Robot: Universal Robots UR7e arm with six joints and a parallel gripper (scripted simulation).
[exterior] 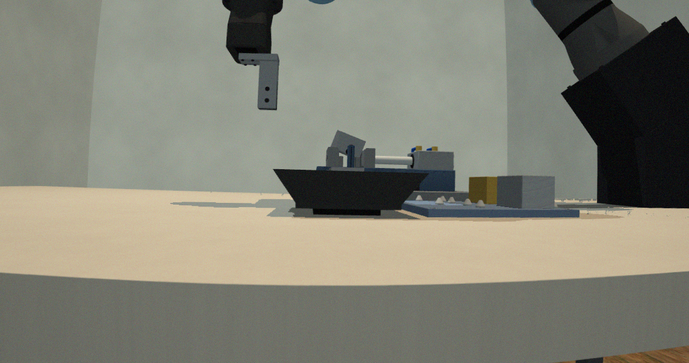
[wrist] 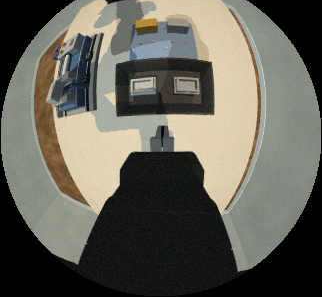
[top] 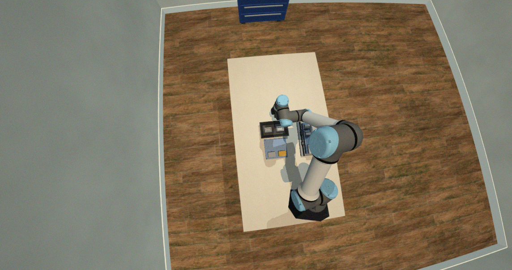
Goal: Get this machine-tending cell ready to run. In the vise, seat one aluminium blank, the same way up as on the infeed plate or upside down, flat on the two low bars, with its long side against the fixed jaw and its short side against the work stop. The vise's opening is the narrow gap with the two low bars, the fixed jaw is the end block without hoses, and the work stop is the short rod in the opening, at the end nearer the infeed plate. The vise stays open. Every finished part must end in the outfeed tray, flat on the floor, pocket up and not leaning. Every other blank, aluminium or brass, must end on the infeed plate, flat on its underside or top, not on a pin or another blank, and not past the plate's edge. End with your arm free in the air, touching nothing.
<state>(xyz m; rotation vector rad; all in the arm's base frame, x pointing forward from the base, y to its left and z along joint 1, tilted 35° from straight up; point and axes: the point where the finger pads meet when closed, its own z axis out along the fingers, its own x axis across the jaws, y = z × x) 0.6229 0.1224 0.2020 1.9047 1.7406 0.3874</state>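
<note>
The vise is 24 cm behind my hand, 26 cm to the right of it and 10 cm below it. From my hand the other things lie so: hose end block 33 cm behind, 25 cm to the right, 6 cm below; brass blank 30 cm behind, 1 cm to the left, 11 cm below.
</note>
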